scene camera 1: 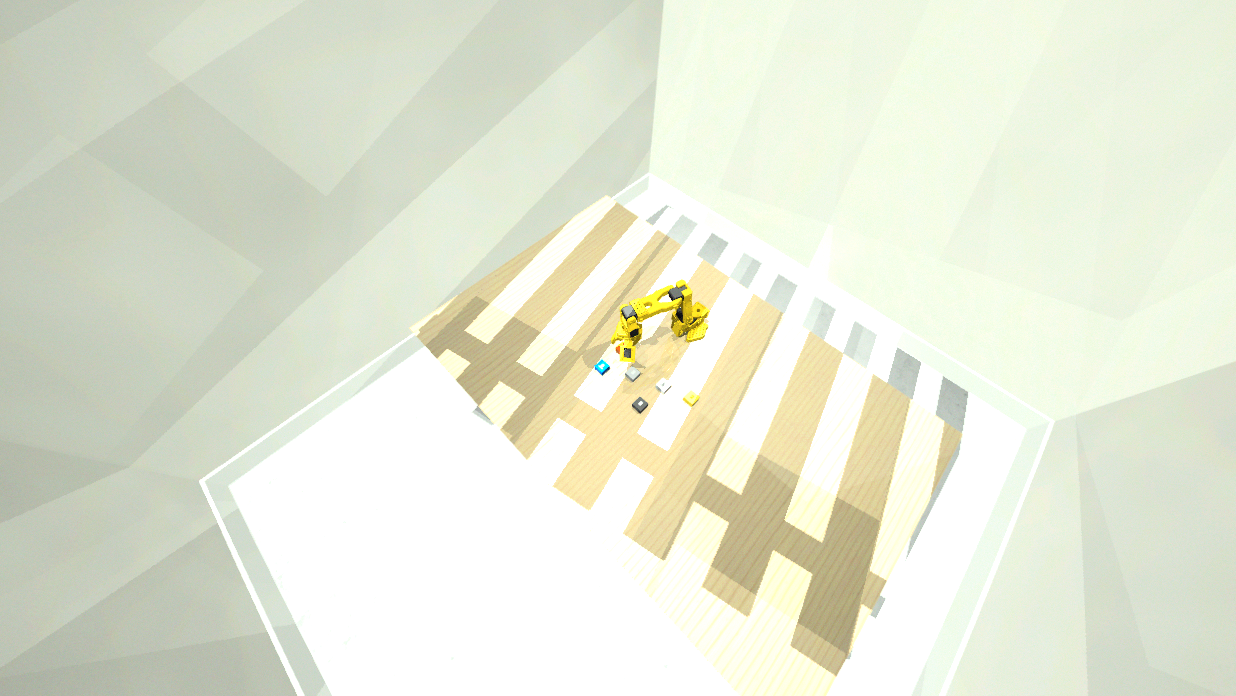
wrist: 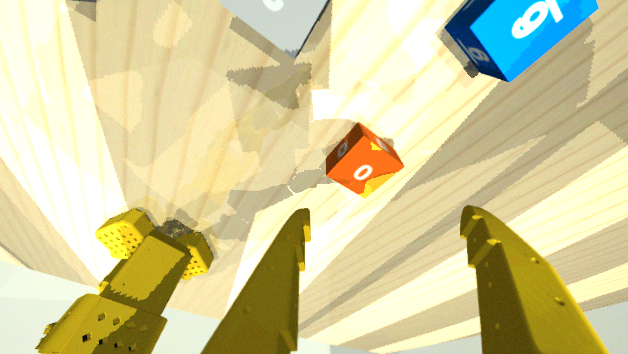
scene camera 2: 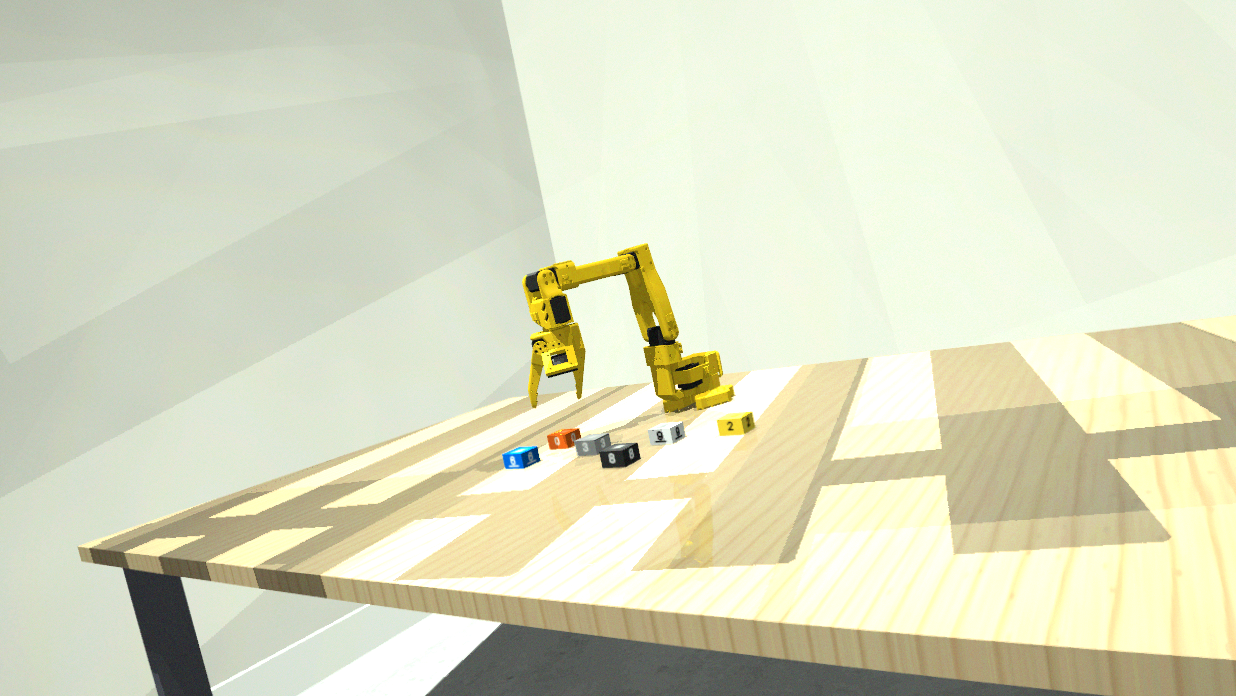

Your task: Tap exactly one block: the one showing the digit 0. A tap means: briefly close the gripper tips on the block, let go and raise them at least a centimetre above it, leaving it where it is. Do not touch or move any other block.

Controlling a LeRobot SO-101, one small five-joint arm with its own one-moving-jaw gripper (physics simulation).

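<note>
The orange block (scene camera 1: 619, 349) (scene camera 2: 563, 438) (wrist: 363, 172) shows the digit 0 and rests on the table. In the wrist view it is beyond the jaw tips, between their lines and nearer the left jaw's side. My gripper (scene camera 2: 557, 400) (wrist: 387, 209) points down with a wide gap between its two jaws, and nothing is between them. In scene camera 2 its tips are above the table and higher than the orange block. In scene camera 1 the gripper partly hides the orange block.
A blue block (scene camera 1: 601, 367) (scene camera 2: 520, 457) (wrist: 530, 37) and a grey block with a 3 (scene camera 1: 633, 374) (scene camera 2: 592, 445) (wrist: 265, 20) are nearest. A black 8 block (scene camera 1: 640, 404) (scene camera 2: 620, 455), a white block (scene camera 1: 663, 385) (scene camera 2: 666, 433) and a yellow 2 block (scene camera 1: 691, 398) (scene camera 2: 735, 424) stand farther off.
</note>
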